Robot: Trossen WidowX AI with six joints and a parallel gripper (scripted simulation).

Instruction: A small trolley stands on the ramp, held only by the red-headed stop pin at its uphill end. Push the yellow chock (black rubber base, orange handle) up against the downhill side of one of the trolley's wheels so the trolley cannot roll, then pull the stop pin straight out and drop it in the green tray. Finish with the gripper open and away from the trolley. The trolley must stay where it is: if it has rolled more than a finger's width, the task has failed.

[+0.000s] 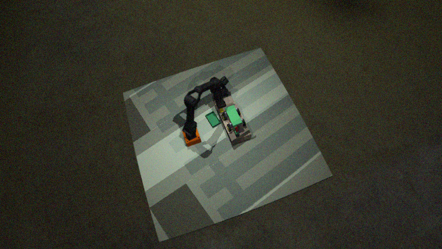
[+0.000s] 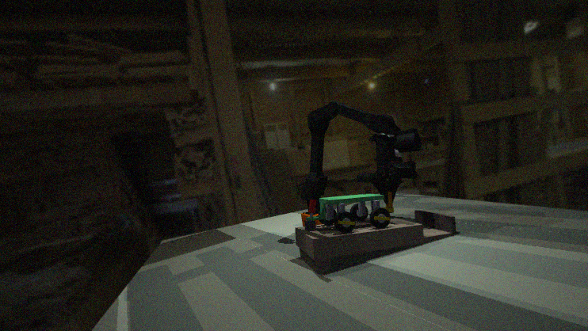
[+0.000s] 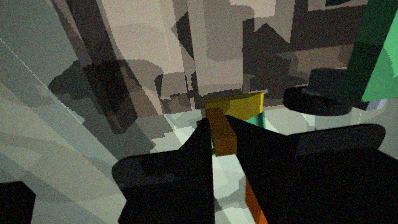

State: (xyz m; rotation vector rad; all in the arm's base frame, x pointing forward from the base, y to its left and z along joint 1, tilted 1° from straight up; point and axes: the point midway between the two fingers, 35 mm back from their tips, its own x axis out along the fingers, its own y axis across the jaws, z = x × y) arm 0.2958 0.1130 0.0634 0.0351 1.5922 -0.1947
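My gripper tip is now 27 cm to the left of the red-headed stop pin and 3 cm below it. Round my gripper tip: green tray 8 cm behind, 4 cm to the right, 11 cm below; yellow chock 2 cm to the right, 1 cm below; dark end plate 7 cm ahead, 10 cm to the left, 7 cm below.
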